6 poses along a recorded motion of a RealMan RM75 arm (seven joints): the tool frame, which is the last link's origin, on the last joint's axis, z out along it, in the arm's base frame.
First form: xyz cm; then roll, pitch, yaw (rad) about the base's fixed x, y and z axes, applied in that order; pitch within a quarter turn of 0, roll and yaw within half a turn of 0.
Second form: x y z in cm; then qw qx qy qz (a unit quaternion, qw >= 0). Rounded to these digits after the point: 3 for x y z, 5 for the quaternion.
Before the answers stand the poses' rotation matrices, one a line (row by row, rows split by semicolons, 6 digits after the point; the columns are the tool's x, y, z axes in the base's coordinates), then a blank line. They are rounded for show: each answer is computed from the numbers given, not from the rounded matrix.
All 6 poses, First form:
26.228 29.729 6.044 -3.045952 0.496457 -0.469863
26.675 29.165 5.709 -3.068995 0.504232 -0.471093
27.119 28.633 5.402 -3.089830 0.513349 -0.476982
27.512 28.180 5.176 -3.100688 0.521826 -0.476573
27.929 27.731 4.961 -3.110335 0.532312 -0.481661
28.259 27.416 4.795 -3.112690 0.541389 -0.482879
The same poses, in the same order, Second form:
0.783989 -0.491251 -0.379518; -0.398104 -0.866961 0.299818; -0.476313 -0.083966 -0.875257
0.780175 -0.483891 -0.396454; -0.397376 -0.872821 0.283331; -0.483135 -0.063507 -0.873240
0.773876 -0.481058 -0.411945; -0.399924 -0.875529 0.271125; -0.491097 -0.045071 -0.869938
0.770313 -0.476466 -0.423791; -0.397684 -0.878478 0.264809; -0.498464 -0.035451 -0.866185
0.763605 -0.477082 -0.435086; -0.399154 -0.878446 0.262695; -0.507527 -0.026928 -0.861215
0.759007 -0.477326 -0.442796; -0.397929 -0.878377 0.264777; -0.515327 -0.024766 -0.856636

26.228 29.729 6.044 0.10219 -0.93891 0.23681 0.22788
26.675 29.165 5.709 0.09235 -0.93891 0.23465 0.23420
27.119 28.633 5.402 0.08427 -0.93800 0.23480 0.24068
27.512 28.180 5.176 0.08008 -0.93741 0.23313 0.24596
27.929 27.731 4.961 0.07737 -0.93585 0.23407 0.25181
28.259 27.416 4.795 0.07745 -0.93461 0.23412 0.25629

